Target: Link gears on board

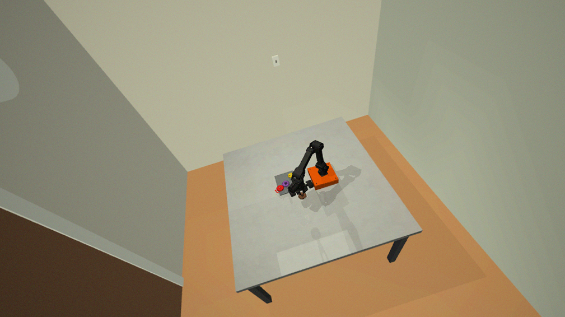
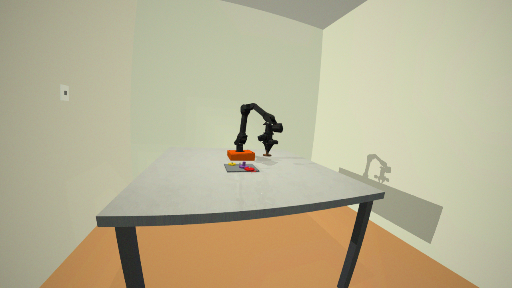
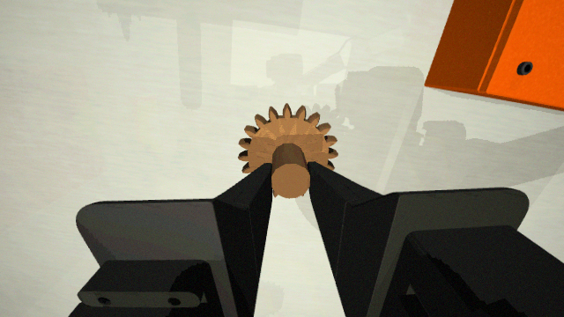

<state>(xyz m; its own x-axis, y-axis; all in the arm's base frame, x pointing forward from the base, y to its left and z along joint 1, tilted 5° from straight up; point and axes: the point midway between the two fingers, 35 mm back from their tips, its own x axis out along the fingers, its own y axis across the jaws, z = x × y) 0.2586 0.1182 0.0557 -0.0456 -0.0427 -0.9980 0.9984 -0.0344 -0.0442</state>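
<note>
The yellow gear lies 20 mm behind my gripper tip, 270 mm to the right of it and 80 mm below it. From my gripper tip the other things lie so: purple gear (60 mm ahead, 210 mm to the right, 70 mm below); red gear (120 mm ahead, 200 mm to the right, 80 mm below); brown gear (10 mm below).
</note>
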